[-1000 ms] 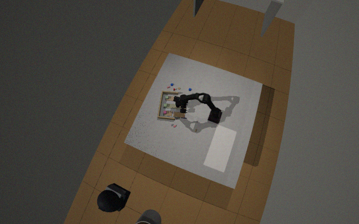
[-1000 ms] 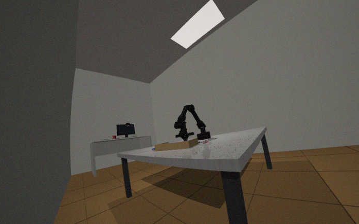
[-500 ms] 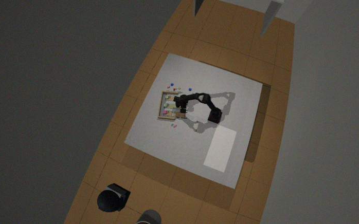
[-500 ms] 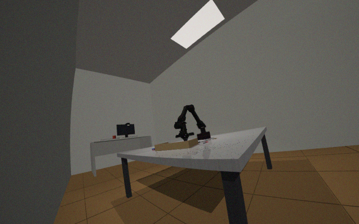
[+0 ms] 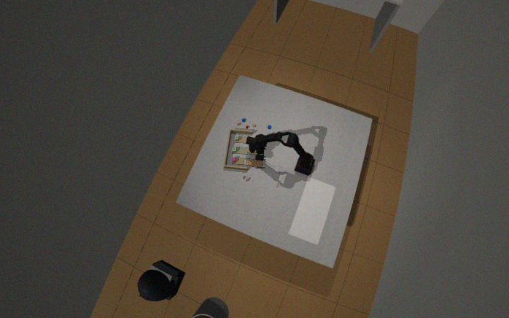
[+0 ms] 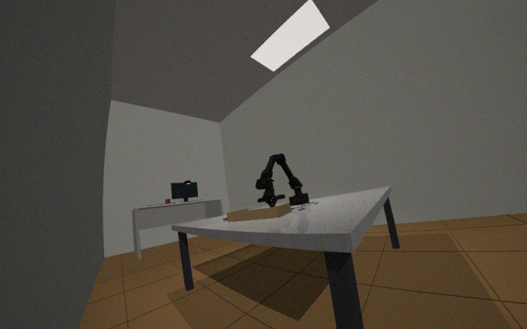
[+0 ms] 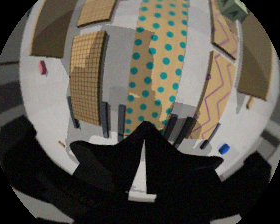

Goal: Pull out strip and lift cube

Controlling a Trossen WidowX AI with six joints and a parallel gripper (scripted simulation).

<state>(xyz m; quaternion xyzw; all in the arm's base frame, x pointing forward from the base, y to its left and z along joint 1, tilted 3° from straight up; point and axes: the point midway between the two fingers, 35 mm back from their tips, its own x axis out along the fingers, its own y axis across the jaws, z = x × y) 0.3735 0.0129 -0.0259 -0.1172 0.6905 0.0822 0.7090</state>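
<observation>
My gripper tip is 10 cm short of the strip and 3 cm to the right of it.
</observation>
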